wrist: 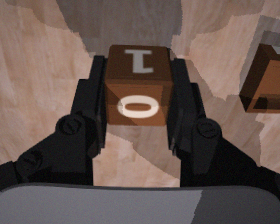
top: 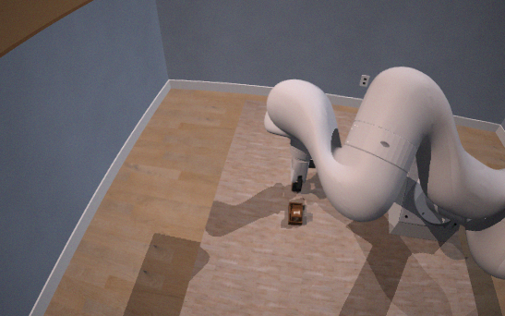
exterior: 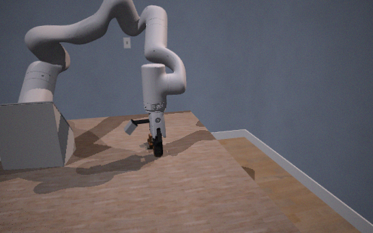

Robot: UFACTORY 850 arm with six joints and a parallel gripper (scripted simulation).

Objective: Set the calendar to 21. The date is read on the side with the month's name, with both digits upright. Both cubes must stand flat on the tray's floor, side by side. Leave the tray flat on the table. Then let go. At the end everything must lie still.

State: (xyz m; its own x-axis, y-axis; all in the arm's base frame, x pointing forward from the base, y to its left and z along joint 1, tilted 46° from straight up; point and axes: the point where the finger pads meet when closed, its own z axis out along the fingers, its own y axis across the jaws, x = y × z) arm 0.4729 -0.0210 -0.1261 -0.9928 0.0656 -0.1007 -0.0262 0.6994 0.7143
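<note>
The brown wooden date cube lies 10 mm below my hand. From my hand the other things lie so: brown tray 110 mm to the left, 30 mm below.
</note>
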